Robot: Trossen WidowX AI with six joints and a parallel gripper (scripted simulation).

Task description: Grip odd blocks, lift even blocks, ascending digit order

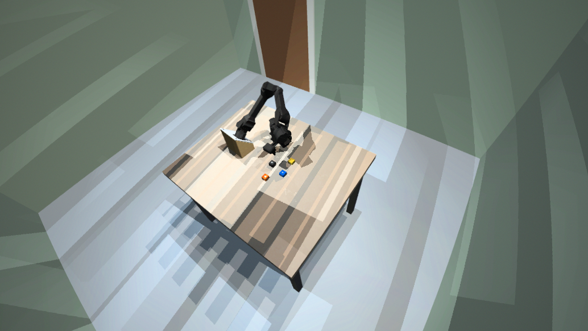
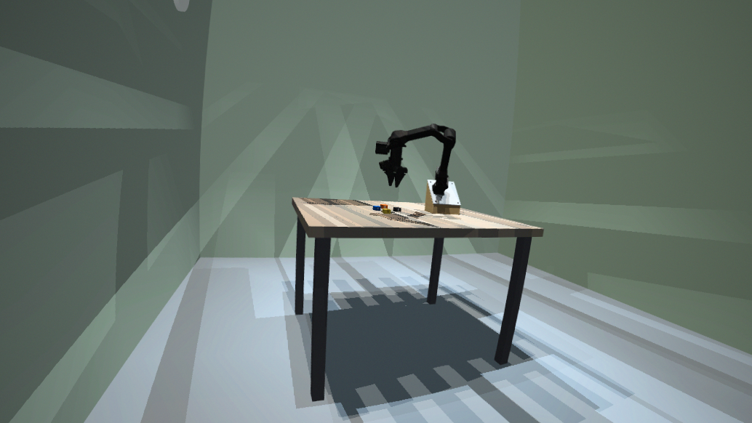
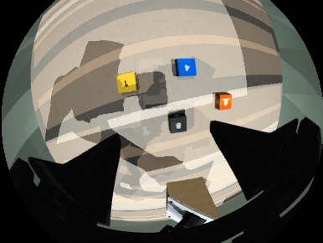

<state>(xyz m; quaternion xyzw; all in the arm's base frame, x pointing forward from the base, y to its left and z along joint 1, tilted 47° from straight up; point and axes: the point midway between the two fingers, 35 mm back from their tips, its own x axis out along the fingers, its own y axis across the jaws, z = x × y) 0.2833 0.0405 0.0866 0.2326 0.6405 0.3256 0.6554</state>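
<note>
Right now my gripper tip is 40 mm short of the yellow block, 50 mm to the right of it and 120 mm above it. The rest, counted from my gripper tip: black block: 40 mm behind, 40 mm to the right, 120 mm below; orange block: 10 mm ahead, 140 mm to the right, 120 mm below; blue block: 60 mm ahead, 50 mm to the right, 120 mm below.
</note>
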